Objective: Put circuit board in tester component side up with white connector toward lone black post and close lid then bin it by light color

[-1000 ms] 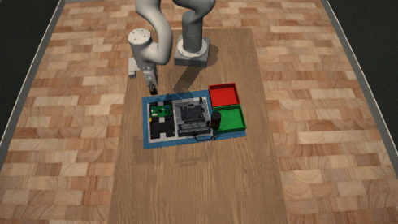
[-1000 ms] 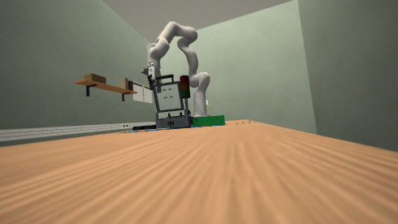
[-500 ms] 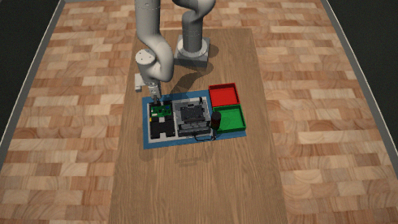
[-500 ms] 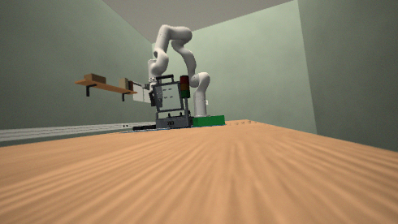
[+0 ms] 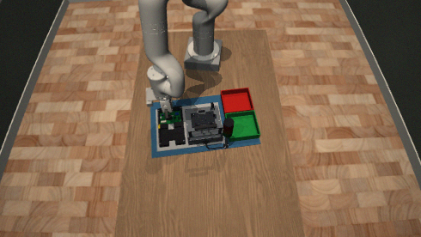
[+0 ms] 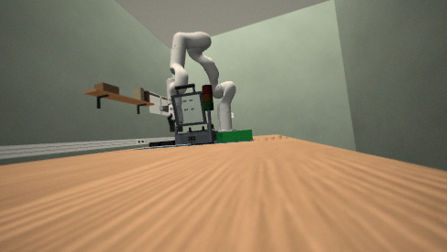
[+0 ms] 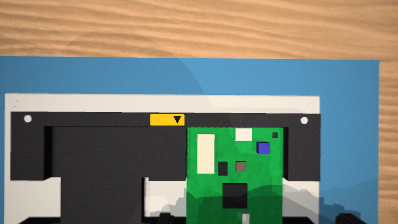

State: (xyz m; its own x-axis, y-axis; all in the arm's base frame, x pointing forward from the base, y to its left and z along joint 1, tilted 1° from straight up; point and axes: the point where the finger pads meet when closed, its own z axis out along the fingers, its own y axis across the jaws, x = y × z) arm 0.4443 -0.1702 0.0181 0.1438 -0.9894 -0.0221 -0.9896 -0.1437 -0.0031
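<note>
Now: hand 70 mm above the green circuit board. Also, from my hand: dark nest: 180 mm to the left, 40 mm ahead, 20 mm below; tester lid: 190 mm to the left, 160 mm ahead, 100 mm above; red bin: 360 mm to the left, 100 mm behind, 70 mm below.
</note>
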